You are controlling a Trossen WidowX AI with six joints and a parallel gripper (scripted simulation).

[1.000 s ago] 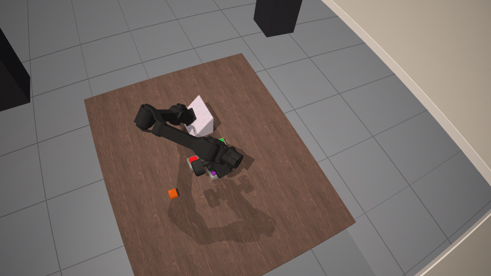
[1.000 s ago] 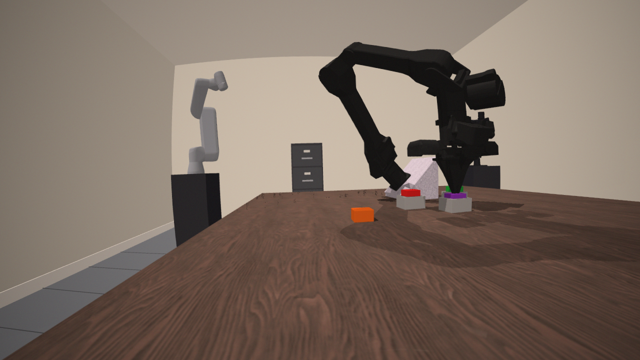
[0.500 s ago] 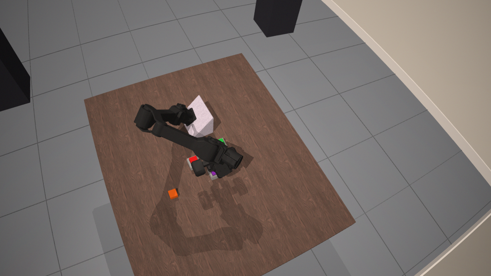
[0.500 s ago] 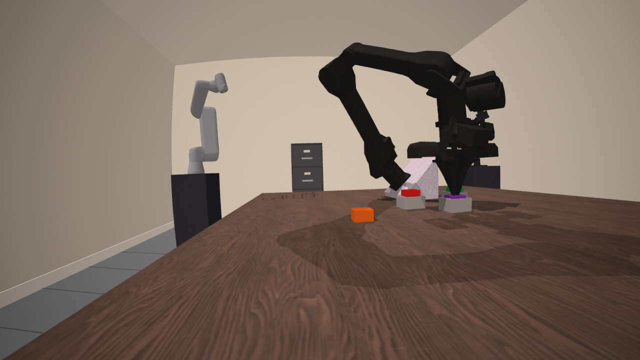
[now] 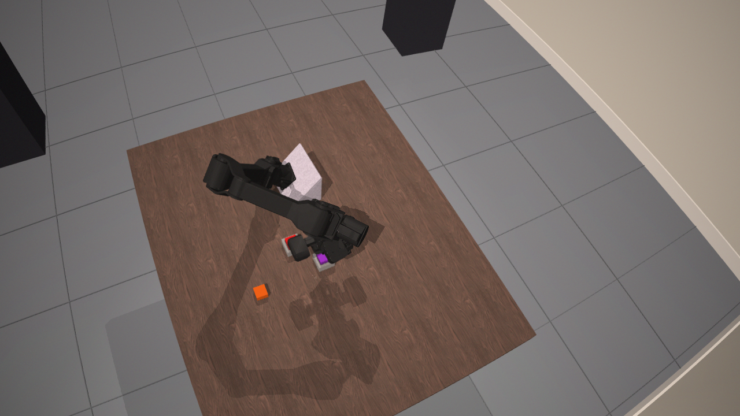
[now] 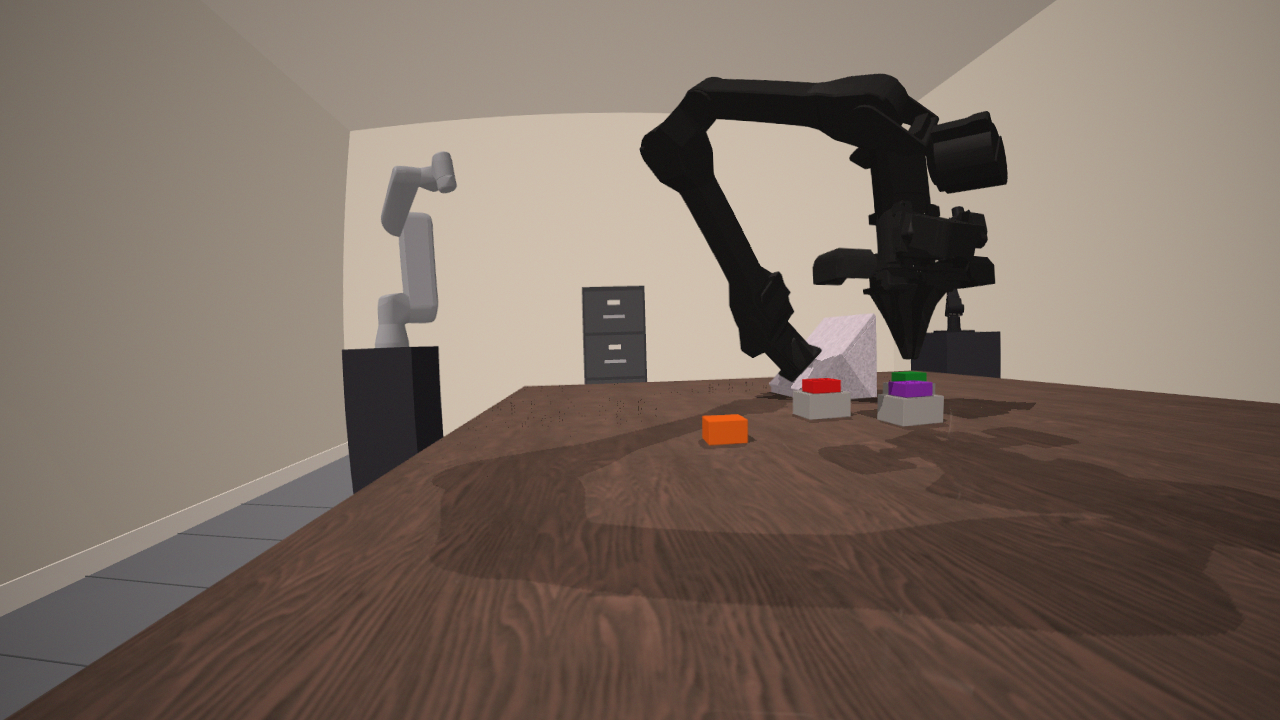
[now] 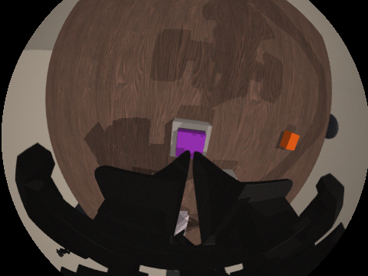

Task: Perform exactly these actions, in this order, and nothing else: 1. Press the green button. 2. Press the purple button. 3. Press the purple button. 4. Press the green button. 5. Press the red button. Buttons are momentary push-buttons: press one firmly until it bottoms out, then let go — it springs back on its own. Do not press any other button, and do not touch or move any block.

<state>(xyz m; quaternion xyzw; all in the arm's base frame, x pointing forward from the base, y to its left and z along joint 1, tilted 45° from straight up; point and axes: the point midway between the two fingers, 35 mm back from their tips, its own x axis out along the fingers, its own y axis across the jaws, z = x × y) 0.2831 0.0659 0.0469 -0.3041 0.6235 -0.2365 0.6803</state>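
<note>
My gripper tip is now 30 mm above the purple button. From my gripper tip the other things lie so: red button 80 mm behind, 70 mm to the right, 30 mm below; then orange block 200 mm to the right, 50 mm below, 30 mm ahead; then green button 120 mm behind, 70 mm to the left, 30 mm below.
</note>
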